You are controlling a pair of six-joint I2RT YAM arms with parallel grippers.
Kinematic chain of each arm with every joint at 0, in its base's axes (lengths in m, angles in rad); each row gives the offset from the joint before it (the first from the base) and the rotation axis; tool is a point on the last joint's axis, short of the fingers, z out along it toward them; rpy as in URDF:
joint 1: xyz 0 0 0.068 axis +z
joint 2: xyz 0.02 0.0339 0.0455 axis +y
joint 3: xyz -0.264 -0.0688 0 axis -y
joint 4: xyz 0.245 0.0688 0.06 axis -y
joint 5: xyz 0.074 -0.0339 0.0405 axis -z
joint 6: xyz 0.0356 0 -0.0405 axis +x
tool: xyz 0 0 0 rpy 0 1.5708 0
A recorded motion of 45 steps. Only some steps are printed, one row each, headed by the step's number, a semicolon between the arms.
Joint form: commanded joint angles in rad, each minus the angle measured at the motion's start. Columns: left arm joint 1, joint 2, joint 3, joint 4, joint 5, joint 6; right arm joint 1, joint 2, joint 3, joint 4, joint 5, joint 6.
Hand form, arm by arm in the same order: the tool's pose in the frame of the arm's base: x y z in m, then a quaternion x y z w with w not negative. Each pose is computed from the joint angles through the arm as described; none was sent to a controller.
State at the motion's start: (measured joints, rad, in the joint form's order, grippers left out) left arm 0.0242 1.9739 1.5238 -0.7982 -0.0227 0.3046; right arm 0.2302 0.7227 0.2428 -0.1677 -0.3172 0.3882
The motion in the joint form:
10: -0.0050 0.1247 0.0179 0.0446 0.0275 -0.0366; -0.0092 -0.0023 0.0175 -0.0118 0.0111 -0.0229
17: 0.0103 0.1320 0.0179 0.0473 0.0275 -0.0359; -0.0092 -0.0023 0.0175 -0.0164 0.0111 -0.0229
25: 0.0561 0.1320 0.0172 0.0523 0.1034 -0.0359; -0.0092 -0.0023 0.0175 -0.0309 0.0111 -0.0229
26: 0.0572 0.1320 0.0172 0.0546 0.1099 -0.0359; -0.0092 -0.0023 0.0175 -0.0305 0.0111 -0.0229
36: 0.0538 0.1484 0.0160 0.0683 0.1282 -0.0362; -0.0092 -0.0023 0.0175 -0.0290 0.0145 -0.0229
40: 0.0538 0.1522 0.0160 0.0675 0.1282 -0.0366; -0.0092 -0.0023 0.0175 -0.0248 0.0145 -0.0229
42: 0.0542 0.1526 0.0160 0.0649 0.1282 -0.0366; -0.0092 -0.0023 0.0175 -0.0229 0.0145 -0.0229
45: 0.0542 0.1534 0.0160 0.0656 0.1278 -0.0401; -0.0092 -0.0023 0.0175 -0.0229 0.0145 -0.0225
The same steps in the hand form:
10: 0.4208 0.0079 0.1571 0.12334 0.98384 0.01622 0.12878; 0.1483 0.0443 0.1682 -0.00461 0.88575 0.25863 0.38541
17: 0.4212 0.0144 0.1543 0.11618 0.98501 0.01690 0.12640; 0.1480 0.0442 0.1678 -0.00422 0.88674 0.25819 0.38342
25: 0.4207 0.0310 0.1543 0.09840 0.98587 -0.01690 0.13450; 0.1470 0.0440 0.1666 -0.00300 0.88984 0.25681 0.37713
26: 0.4209 0.0312 0.1544 0.09830 0.98560 -0.01980 0.13618; 0.1471 0.0440 0.1666 -0.00304 0.88975 0.25685 0.37731
36: 0.4229 0.0293 0.1479 0.10090 0.98516 -0.02933 0.13574; 0.1472 0.0440 0.1667 -0.00241 0.88961 0.25558 0.37850
40: 0.4229 0.0293 0.1464 0.10061 0.98548 -0.02977 0.13350; 0.1475 0.0440 0.1671 -0.00276 0.88872 0.25598 0.38033
42: 0.4227 0.0294 0.1461 0.10035 0.98570 -0.03000 0.13204; 0.1476 0.0440 0.1672 -0.00291 0.88831 0.25617 0.38115
45: 0.4228 0.0295 0.1458 0.09860 0.98589 -0.03005 0.13191; 0.1476 0.0440 0.1672 -0.00274 0.88831 0.25624 0.38110

